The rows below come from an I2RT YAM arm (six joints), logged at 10 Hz.
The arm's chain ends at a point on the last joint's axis. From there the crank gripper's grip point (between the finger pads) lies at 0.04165 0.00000 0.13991 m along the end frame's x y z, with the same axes.
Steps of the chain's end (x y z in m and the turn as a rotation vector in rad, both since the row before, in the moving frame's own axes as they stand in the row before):
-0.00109 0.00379 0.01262 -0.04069 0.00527 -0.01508
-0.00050 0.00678 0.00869 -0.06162 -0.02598 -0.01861
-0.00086 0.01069 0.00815 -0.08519 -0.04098 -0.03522
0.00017 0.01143 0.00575 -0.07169 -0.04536 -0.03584
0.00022 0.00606 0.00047 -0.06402 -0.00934 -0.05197
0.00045 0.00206 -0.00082 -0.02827 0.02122 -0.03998
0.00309 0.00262 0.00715 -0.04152 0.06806 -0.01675
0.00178 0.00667 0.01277 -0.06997 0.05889 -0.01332
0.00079 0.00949 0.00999 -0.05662 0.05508 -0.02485
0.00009 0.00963 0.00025 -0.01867 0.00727 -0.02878
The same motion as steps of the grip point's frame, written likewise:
-0.00032 0.00884 0.01230 -0.04069 0.00527 -0.01508
-0.00407 0.01469 0.00948 -0.06162 -0.02598 -0.01861
-0.00643 0.02130 0.00929 -0.08519 -0.04098 -0.03522
-0.00606 0.02014 0.00719 -0.07169 -0.04536 -0.03584
-0.00091 0.01289 0.00064 -0.06402 -0.00934 -0.05197
0.00345 0.00428 -0.00177 -0.02827 0.02122 -0.03998
0.01255 0.00759 0.00389 -0.04152 0.06806 -0.01675
0.01000 0.01575 0.00976 -0.06997 0.05889 -0.01332
0.00851 0.01621 0.00729 -0.05662 0.05508 -0.02485
0.00113 0.01103 -0.00007 -0.01867 0.00727 -0.02878

